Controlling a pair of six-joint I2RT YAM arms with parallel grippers.
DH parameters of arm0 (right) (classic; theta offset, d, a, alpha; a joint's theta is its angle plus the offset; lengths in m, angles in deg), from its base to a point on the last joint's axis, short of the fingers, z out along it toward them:
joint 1: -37.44 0.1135 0.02 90
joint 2: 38.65 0 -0.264 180
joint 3: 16.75 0 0.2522 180
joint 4: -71.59 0 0.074 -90
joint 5: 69.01 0 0 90
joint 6: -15.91 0.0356 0 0
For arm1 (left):
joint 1: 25.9 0.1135 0.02 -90
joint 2: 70.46 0 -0.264 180
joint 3: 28.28 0 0.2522 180
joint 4: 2.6 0 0.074 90
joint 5: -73.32 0 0 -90
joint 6: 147.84 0.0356 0 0
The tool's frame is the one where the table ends.
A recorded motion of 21 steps. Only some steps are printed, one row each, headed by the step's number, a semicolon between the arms.
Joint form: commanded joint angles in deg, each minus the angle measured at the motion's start. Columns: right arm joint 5, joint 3, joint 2, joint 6, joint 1, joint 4; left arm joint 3, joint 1, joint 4, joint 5, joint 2, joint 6.
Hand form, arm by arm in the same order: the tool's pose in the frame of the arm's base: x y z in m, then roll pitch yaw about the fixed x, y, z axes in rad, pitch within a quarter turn. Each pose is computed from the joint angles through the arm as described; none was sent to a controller.
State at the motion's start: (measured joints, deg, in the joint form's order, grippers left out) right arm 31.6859 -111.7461 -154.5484 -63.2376 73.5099 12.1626; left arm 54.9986 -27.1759 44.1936 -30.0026 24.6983 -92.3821
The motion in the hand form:
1: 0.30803 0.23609 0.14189 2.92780 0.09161 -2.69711; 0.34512 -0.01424 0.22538 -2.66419 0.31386 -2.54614
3: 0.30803 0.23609 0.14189 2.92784 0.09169 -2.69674; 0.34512 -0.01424 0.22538 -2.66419 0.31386 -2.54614
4: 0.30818 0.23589 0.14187 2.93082 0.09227 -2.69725; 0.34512 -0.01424 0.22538 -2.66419 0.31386 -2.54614
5: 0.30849 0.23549 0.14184 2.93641 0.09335 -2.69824; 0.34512 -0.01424 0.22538 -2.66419 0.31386 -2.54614
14: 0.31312 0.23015 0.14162 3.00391 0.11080 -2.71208; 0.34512 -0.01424 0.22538 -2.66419 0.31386 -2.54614
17: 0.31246 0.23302 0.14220 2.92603 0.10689 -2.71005; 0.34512 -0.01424 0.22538 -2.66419 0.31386 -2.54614
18: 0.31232 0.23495 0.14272 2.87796 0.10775 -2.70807; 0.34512 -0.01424 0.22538 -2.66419 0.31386 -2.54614
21: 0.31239 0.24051 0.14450 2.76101 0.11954 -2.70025; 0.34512 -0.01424 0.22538 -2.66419 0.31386 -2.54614
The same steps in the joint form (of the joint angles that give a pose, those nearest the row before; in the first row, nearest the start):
1: 0.33 0.48 -1.49 0.31 0.39 -0.20; -0.83 0.20 0.13 0.76 0.30 0.37
3: 0.33 0.48 -1.49 0.28 0.39 -0.20; -0.83 0.20 0.13 0.76 0.30 0.37
4: 0.15 0.48 -1.49 0.29 0.37 -0.20; -0.83 0.20 0.13 0.76 0.30 0.37
5: -0.17 0.48 -1.49 0.28 0.33 -0.20; -0.83 0.20 0.13 0.76 0.30 0.37
14: -4.17 0.46 -1.49 0.26 -0.35 0.02; -0.83 0.20 0.13 0.76 0.30 0.37
17: 0.26 0.46 -1.49 0.28 -0.35 0.66; -0.83 0.20 0.13 0.76 0.30 0.37
18: 2.97 0.46 -1.49 0.28 -0.35 1.22; -0.83 0.20 0.13 0.76 0.30 0.37
21: 9.49 0.46 -1.49 0.28 -0.26 3.13; -0.83 0.20 0.13 0.76 0.30 0.37

